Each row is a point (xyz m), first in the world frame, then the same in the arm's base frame.
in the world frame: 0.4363 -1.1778 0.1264
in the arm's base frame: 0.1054 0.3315 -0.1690
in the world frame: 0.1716 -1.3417 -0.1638
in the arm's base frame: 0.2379 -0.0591 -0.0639
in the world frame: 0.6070 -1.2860 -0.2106
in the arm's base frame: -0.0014 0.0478 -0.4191
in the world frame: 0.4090 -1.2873 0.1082
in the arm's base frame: 0.2007 0.2771 -0.2013
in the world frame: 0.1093 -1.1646 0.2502
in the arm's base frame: 0.2730 0.3468 0.1378
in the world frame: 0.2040 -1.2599 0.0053
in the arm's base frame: 0.2211 0.1271 -0.0268
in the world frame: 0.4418 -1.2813 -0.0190
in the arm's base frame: 0.1341 0.1728 -0.2457
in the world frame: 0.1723 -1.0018 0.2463
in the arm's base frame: 0.1106 0.4063 0.1618
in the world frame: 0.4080 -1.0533 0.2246
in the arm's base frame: 0.0505 0.4457 -0.0695
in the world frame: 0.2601 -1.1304 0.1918
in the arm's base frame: 0.1617 0.3493 0.0156
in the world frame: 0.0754 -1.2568 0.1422
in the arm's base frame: 0.3223 0.2131 0.1061
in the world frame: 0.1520 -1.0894 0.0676
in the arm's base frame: 0.1237 0.2135 0.1100
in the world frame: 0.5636 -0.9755 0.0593
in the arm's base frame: -0.1398 0.3638 -0.1907
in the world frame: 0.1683 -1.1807 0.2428
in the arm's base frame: 0.2599 0.3540 0.0780
